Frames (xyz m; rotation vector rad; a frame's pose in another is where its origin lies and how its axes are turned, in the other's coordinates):
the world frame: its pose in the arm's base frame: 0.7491 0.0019 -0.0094 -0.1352 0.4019 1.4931
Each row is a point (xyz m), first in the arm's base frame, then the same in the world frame.
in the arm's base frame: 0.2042 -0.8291 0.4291
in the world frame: -0.9447 0.5350 0.0346
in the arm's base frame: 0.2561 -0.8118 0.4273
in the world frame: -0.9264 0.4851 0.0479
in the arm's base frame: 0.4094 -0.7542 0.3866
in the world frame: -0.8544 0.3327 0.0563
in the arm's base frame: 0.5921 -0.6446 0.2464
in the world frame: -0.6988 0.1401 -0.0050
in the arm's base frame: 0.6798 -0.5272 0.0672
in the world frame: -0.5251 0.0356 -0.1167
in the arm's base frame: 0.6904 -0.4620 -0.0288
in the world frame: -0.4308 0.0155 -0.1821
